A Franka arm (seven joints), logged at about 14 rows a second.
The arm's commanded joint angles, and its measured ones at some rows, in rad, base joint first. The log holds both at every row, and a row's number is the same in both.
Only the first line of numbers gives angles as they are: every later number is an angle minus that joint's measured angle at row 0.
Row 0, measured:
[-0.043, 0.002, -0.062, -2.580, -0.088, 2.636, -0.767]
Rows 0 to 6, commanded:
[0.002, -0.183, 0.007, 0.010, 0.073, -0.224, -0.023]
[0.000, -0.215, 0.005, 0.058, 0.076, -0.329, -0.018]
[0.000, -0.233, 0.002, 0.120, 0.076, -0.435, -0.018]
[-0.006, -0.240, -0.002, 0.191, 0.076, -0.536, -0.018]
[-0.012, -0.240, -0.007, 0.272, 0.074, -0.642, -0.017]
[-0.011, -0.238, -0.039, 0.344, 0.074, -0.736, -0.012]
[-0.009, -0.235, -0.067, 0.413, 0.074, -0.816, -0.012]
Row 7, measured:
[-0.005, -0.262, -0.021, 0.273, 0.058, -0.673, -0.002]
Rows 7 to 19, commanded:
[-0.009, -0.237, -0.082, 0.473, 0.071, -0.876, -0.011]
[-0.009, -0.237, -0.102, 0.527, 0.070, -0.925, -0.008]
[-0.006, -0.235, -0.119, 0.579, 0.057, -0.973, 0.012]
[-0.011, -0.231, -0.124, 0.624, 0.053, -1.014, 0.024]
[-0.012, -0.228, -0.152, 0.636, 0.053, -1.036, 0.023]
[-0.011, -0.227, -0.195, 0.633, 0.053, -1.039, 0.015]
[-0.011, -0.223, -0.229, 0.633, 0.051, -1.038, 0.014]
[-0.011, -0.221, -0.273, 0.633, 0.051, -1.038, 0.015]
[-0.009, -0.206, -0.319, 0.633, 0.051, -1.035, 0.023]
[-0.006, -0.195, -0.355, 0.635, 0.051, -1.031, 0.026]
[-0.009, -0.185, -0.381, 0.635, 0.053, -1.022, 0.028]
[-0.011, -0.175, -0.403, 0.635, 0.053, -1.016, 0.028]
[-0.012, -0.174, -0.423, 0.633, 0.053, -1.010, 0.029]
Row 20, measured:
[-0.018, -0.198, -0.394, 0.605, 0.052, -1.009, 0.009]
